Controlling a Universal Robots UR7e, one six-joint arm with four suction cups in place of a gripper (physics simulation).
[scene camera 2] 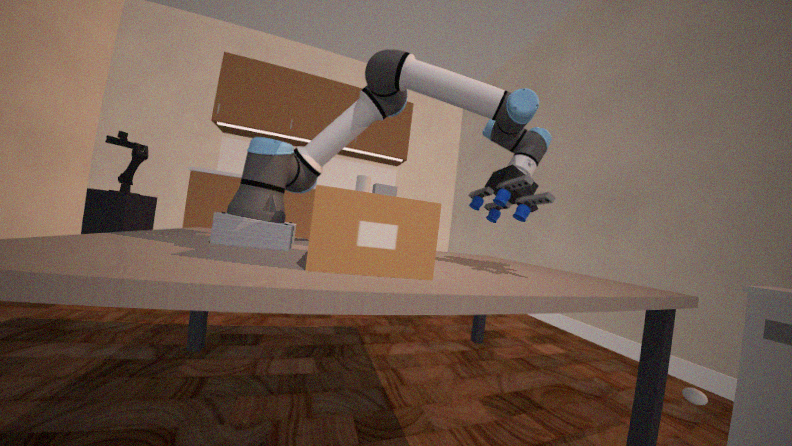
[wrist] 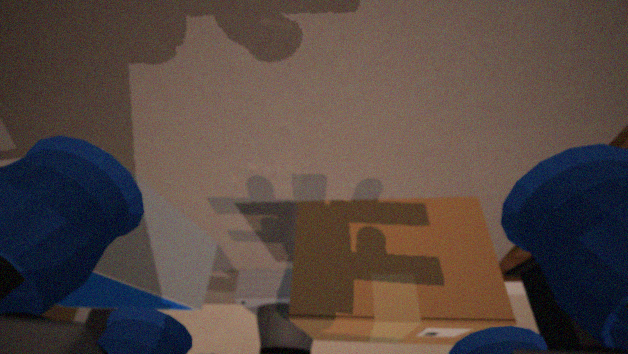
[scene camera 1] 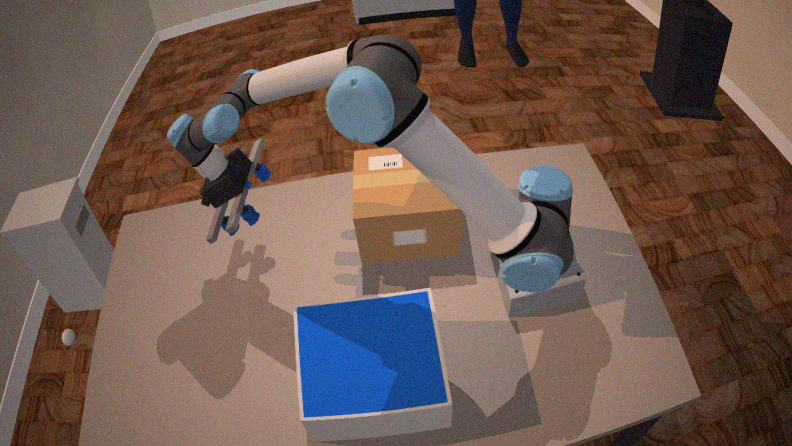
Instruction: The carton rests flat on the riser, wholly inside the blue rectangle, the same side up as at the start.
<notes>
My suction head [wrist: 72, 199] carries nothing. A brown cardboard carton [scene camera 2: 352, 232] and a riser with blue rectangle [scene camera 1: 375, 363] rest on the table.
The brown cardboard carton shows as well in the wrist view [wrist: 415, 268] and in scene camera 1 [scene camera 1: 398, 214]. The riser with blue rectangle also shows in the wrist view [wrist: 165, 263]. Scene camera 2 does not show the riser with blue rectangle, which is hidden by the brown cardboard carton.
</notes>
